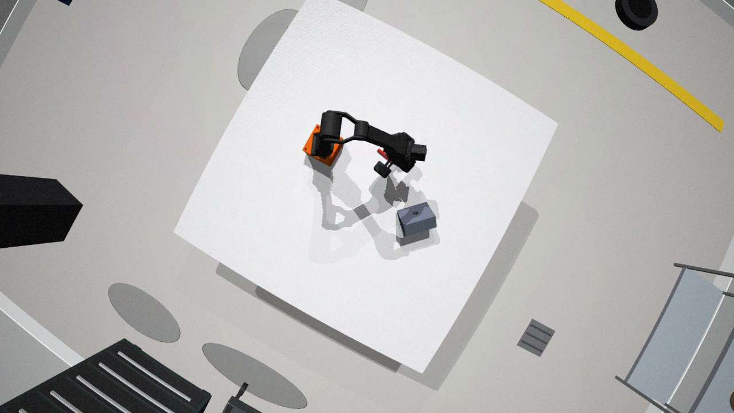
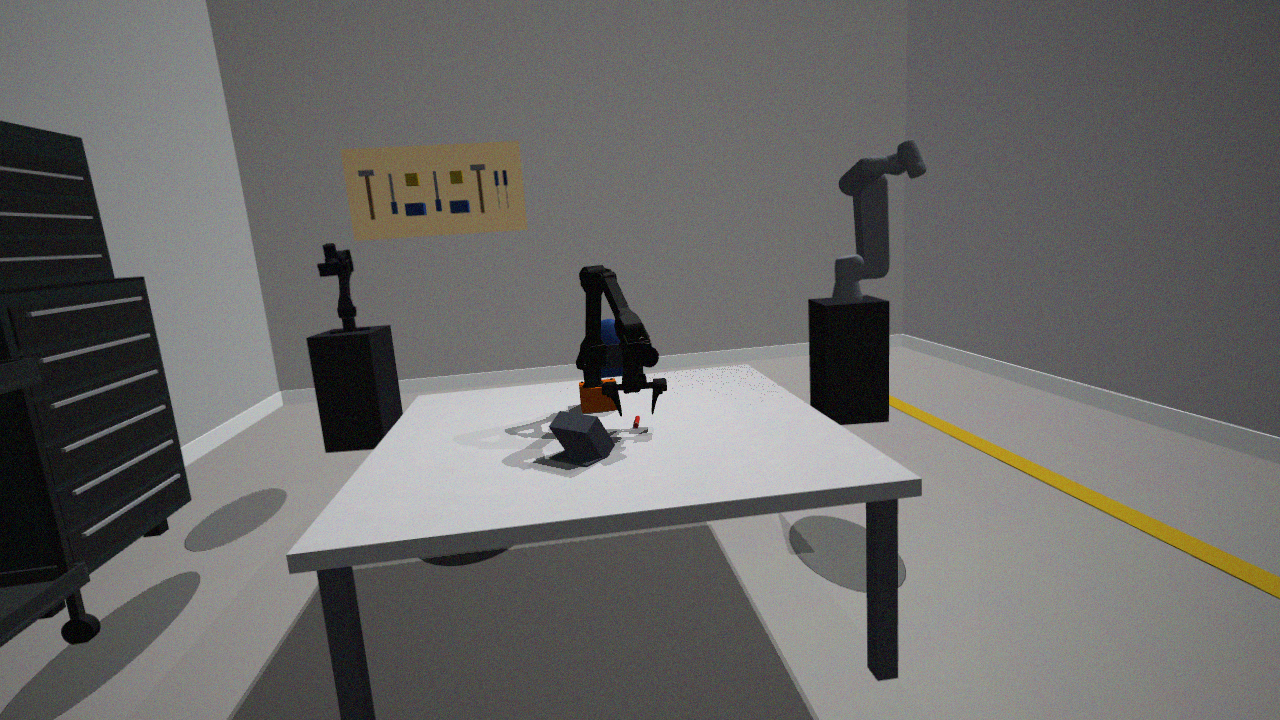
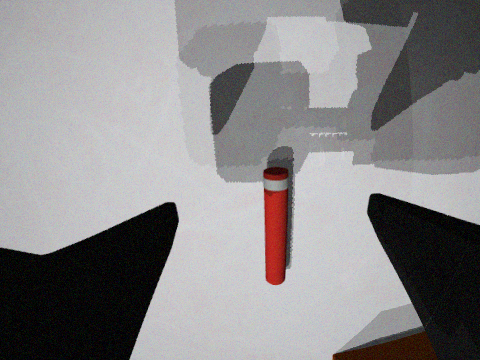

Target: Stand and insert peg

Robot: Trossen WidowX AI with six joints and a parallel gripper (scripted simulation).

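Now: gripper tip 20 mm past the red peg and 30 mm above it. From my gripper tip the other things lie so: panel 220 mm ahead, 140 mm to the right, 20 mm above.
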